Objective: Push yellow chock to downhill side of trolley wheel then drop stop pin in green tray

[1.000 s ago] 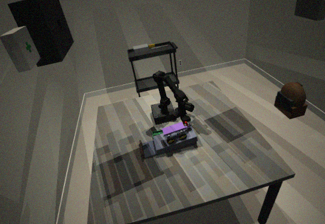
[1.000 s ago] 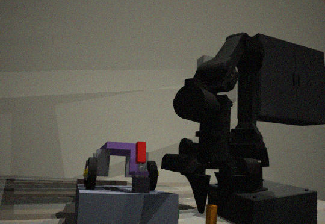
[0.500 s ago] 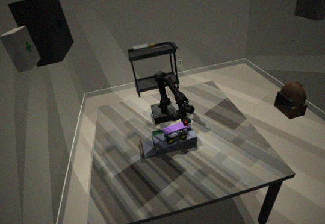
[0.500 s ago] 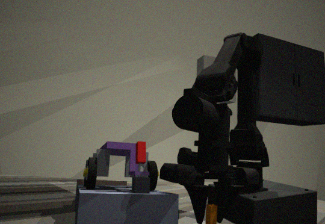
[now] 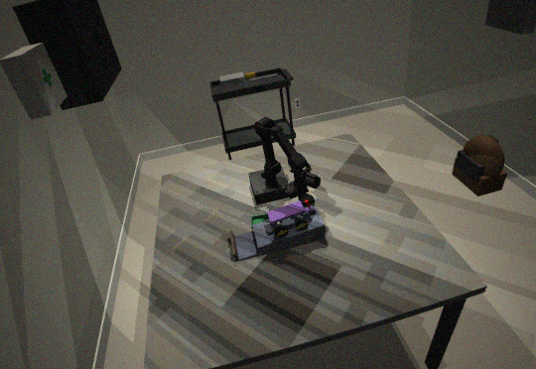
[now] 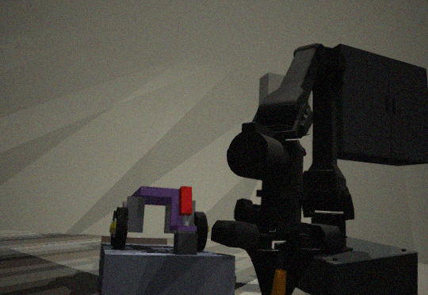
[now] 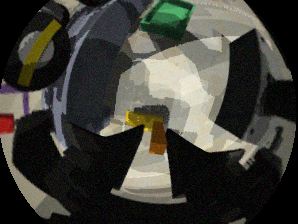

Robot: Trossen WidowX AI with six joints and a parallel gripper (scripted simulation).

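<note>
My gripper tip is now 20 mm past the green tray, 210 mm to the left of it and 40 mm above it. From my gripper tip the other things lie so: red-headed stop pin (130 mm ahead, 30 mm to the right, 100 mm above); yellow chock (20 mm ahead, 10 mm below); purple trolley (130 mm ahead, 140 mm to the right, 90 mm above).
</note>
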